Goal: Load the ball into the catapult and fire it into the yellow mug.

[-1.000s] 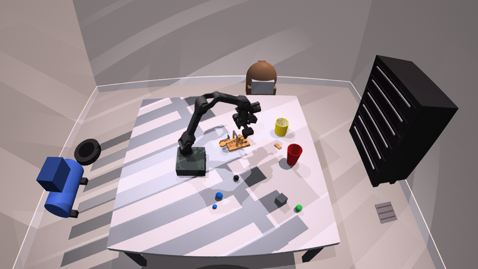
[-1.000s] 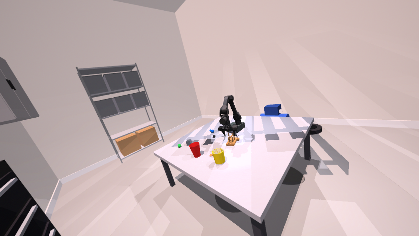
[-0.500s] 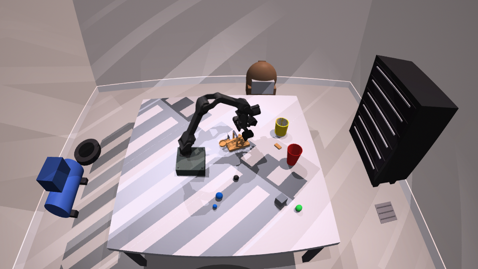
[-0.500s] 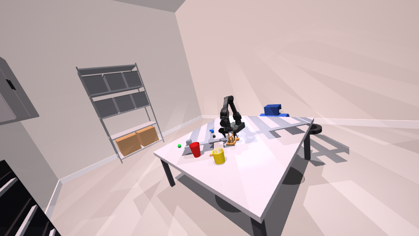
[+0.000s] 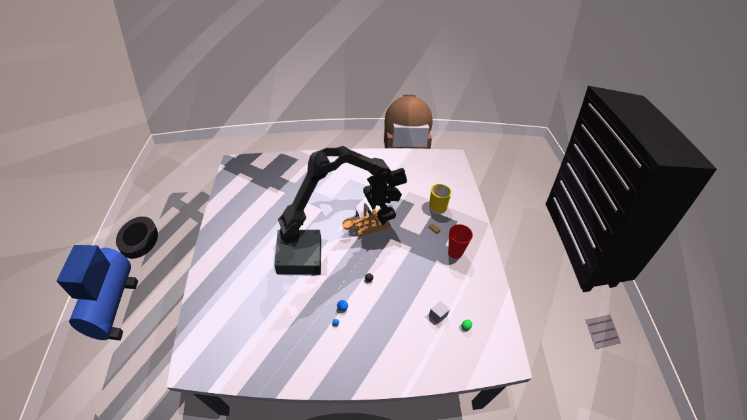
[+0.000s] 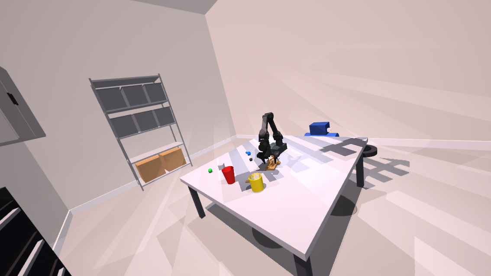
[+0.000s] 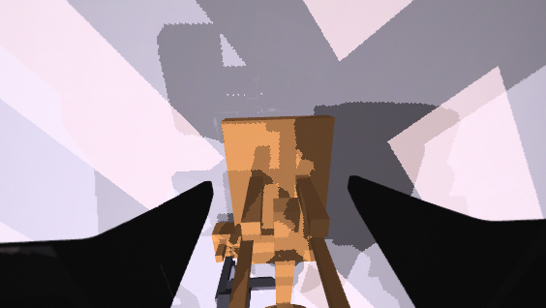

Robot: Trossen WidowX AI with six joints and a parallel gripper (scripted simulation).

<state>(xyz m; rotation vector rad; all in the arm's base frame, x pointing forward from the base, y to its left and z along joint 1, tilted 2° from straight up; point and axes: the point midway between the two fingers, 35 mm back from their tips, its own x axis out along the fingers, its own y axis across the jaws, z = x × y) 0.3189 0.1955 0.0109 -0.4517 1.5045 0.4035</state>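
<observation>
Now: the black ball 29 cm to the right of my gripper tip and 3 cm below it. From my gripper tip the other things lie so: yellow mug (25 cm ahead, 14 cm to the left, 1 cm below); then wooden catapult (6 cm behind, 3 cm to the right, 1 cm above); then small orange block (24 cm ahead, 4 cm below, 1 cm to the left).
</observation>
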